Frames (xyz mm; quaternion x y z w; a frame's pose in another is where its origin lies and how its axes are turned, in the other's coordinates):
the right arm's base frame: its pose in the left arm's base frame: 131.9 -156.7 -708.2 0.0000 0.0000 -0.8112 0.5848
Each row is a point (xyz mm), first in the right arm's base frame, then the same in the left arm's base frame.
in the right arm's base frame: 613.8 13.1 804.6
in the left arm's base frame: -49.7 -743.2 96.4
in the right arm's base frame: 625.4 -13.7 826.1
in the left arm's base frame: -78.8 -745.7 117.9
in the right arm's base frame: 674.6 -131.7 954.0
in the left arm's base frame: -206.3 -755.1 245.8
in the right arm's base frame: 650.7 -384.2 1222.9
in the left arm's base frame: -438.3 -652.6 514.7
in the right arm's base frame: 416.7 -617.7 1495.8
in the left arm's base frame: -585.8 -356.8 787.6
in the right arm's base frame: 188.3 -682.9 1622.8
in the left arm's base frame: -575.5 -119.5 914.6
